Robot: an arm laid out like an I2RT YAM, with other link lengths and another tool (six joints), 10 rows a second.
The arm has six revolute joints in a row. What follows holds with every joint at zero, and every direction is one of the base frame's.
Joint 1 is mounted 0.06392 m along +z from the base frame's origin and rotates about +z.
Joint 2 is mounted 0.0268 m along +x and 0.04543 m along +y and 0.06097 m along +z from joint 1 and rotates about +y.
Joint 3 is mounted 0.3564 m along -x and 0.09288 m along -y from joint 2 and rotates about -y.
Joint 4 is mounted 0.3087 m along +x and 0.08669 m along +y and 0.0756 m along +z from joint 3 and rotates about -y.
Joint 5 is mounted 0.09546 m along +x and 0.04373 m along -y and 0.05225 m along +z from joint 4 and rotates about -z.
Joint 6 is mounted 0.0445 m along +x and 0.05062 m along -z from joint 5 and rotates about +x.
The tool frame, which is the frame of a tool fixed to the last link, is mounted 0.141 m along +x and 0.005 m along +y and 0.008 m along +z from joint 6; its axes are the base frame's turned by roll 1.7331, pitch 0.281 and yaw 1.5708 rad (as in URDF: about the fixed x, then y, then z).
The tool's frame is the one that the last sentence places.
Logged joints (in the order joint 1, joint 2, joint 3, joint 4, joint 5, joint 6), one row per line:
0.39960, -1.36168, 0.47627, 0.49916, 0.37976, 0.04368
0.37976, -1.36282, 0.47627, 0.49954, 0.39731, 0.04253
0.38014, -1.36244, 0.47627, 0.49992, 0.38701, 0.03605
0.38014, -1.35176, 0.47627, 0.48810, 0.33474, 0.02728
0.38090, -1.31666, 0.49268, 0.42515, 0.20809, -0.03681
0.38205, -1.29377, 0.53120, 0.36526, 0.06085, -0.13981
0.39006, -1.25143, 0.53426, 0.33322, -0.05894, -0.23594
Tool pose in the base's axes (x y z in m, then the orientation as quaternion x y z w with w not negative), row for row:
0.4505, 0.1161, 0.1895, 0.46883, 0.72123, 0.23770, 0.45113
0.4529, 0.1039, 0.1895, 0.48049, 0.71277, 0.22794, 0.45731
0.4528, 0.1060, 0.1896, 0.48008, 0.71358, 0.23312, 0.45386
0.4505, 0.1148, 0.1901, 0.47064, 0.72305, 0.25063, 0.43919
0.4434, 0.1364, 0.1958, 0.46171, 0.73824, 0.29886, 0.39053
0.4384, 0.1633, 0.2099, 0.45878, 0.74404, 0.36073, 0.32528
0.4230, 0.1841, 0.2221, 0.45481, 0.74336, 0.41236, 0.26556
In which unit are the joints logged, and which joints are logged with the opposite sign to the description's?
The joints are logged in radians. Opposite sign: joint 2, joint 6.
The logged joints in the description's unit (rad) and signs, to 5 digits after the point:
0.39960, 1.36168, 0.47627, 0.49916, 0.37976, -0.04368
0.37976, 1.36282, 0.47627, 0.49954, 0.39731, -0.04253
0.38014, 1.36244, 0.47627, 0.49992, 0.38701, -0.03605
0.38014, 1.35176, 0.47627, 0.48810, 0.33474, -0.02728
0.38090, 1.31666, 0.49268, 0.42515, 0.20809, 0.03681
0.38205, 1.29377, 0.53120, 0.36526, 0.06085, 0.13981
0.39006, 1.25143, 0.53426, 0.33322, -0.05894, 0.23594

